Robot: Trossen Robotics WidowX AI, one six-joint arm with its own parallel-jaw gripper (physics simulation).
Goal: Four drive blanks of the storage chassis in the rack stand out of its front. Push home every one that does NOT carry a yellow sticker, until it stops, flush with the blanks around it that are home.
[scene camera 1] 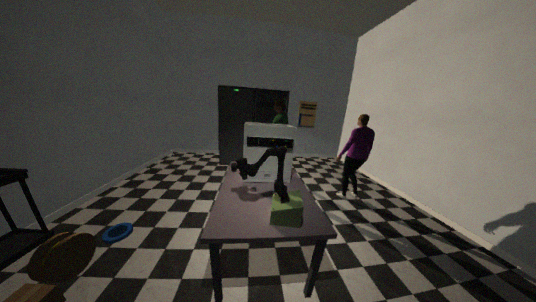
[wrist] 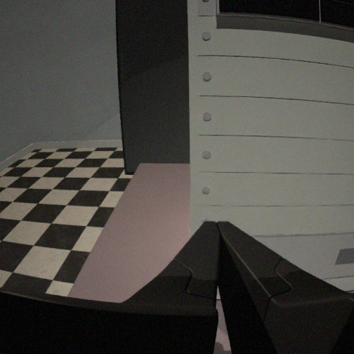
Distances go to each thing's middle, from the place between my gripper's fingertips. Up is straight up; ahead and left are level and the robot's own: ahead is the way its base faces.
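Scene:
As for the white rack (wrist: pixel 264 132), my hand is 38 cm short of it, 19 cm to the left of it and 1 cm below it.

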